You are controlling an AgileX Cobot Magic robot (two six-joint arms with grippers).
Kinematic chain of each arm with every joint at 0, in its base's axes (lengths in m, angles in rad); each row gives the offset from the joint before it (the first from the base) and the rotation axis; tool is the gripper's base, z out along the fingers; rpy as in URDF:
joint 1: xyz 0 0 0.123 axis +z
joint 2: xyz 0 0 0 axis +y
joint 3: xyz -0.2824 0 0.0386 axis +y
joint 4: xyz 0.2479 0 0.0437 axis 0.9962 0 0.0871
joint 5: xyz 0 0 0 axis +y
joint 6: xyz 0.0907 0 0.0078 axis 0.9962 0 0.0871
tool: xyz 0 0 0 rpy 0 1.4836 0
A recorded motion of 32 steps. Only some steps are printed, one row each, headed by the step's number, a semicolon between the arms.
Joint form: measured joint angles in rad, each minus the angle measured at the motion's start. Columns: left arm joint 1, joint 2, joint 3, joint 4, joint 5, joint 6; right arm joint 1, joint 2, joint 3, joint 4, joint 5, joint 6.
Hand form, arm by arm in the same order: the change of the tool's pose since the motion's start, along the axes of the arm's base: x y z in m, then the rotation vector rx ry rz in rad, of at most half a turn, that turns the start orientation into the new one. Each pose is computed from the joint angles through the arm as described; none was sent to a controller.
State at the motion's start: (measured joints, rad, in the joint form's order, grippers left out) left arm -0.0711 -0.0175 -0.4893 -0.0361 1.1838 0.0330; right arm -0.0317 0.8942 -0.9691 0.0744 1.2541 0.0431
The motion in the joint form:
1: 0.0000 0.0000 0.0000 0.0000 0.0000 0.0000; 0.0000 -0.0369 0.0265 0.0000 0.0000 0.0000
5: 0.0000 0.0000 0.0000 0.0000 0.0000 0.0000; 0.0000 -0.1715 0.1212 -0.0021 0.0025 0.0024
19: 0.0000 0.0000 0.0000 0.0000 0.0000 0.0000; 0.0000 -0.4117 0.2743 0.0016 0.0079 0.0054
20: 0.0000 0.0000 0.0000 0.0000 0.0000 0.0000; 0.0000 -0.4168 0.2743 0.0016 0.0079 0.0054
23: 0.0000 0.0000 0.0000 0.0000 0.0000 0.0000; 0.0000 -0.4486 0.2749 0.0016 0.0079 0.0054
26: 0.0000 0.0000 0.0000 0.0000 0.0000 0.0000; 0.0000 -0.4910 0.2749 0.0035 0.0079 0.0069
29: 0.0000 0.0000 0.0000 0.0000 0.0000 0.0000; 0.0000 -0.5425 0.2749 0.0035 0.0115 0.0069
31: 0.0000 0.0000 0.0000 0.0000 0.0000 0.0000; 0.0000 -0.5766 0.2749 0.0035 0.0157 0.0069
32: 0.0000 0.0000 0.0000 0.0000 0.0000 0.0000; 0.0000 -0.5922 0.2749 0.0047 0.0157 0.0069
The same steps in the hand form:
1: 0.0000 0.0000 0.0000 0.0000 0.0000 0.0000; -0.0087 0.0003 -0.0026 -0.0003 -0.0104 0.0000
5: 0.0000 0.0000 0.0000 0.0000 0.0000 0.0000; -0.0392 0.0011 -0.0144 -0.0025 -0.0476 -0.0023
19: 0.0000 0.0000 0.0000 0.0000 0.0000 0.0000; -0.0862 0.0029 -0.0402 0.0001 -0.1292 -0.0037
20: 0.0000 0.0000 0.0000 0.0000 0.0000 0.0000; -0.0872 0.0029 -0.0400 0.0000 -0.1343 -0.0037
23: 0.0000 0.0000 0.0000 0.0000 0.0000 0.0000; -0.0931 0.0031 -0.0386 -0.0010 -0.1655 -0.0036
26: 0.0000 0.0000 0.0000 0.0000 0.0000 0.0000; -0.1011 0.0035 -0.0368 0.0004 -0.2078 -0.0042
29: 0.0000 0.0000 0.0000 0.0000 0.0000 0.0000; -0.1111 0.0038 -0.0353 -0.0011 -0.2557 -0.0038
31: 0.0000 0.0000 0.0000 0.0000 0.0000 0.0000; -0.1179 0.0041 -0.0347 -0.0021 -0.2856 -0.0034
32: 0.0000 0.0000 0.0000 0.0000 0.0000 0.0000; -0.1209 0.0043 -0.0344 -0.0014 -0.3012 -0.0029

